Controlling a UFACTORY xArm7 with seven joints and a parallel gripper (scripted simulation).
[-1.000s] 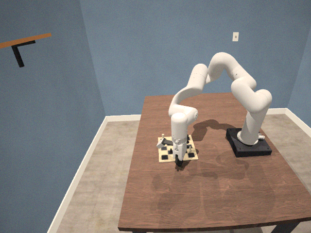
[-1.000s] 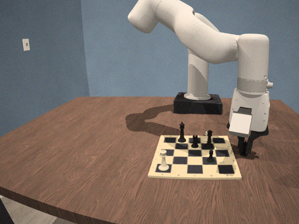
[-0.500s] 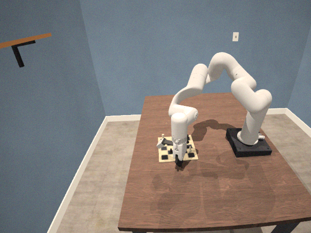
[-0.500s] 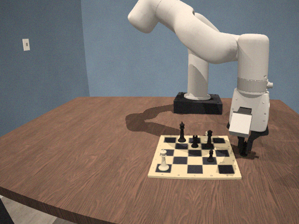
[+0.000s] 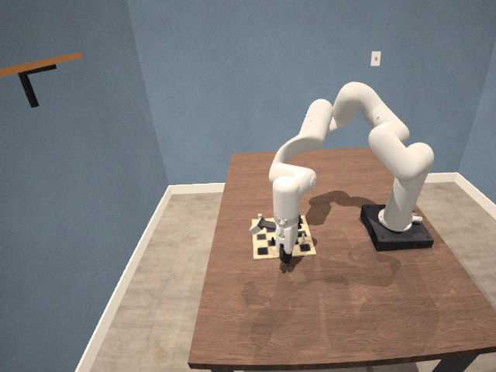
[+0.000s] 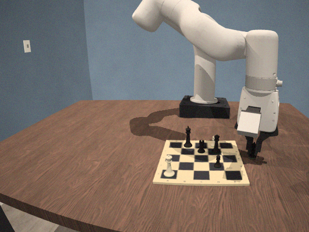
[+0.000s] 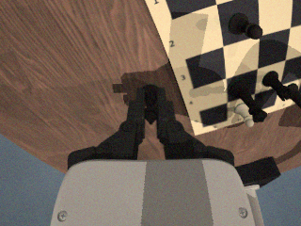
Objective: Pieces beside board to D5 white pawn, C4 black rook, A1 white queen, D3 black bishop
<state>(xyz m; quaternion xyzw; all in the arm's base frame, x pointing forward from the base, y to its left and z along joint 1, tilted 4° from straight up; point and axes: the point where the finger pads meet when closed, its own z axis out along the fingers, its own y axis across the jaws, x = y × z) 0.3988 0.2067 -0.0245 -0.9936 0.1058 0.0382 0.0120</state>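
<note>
My gripper is now 90 mm to the left of the black pawn, 60 mm short of it and 20 mm above it. Also, from my hand: white queen 200 mm to the right, 120 mm ahead, 10 mm below; white pawn 110 mm to the right, 50 mm behind, 20 mm below; chessboard 140 mm to the right, 40 mm below, 30 mm ahead.
</note>
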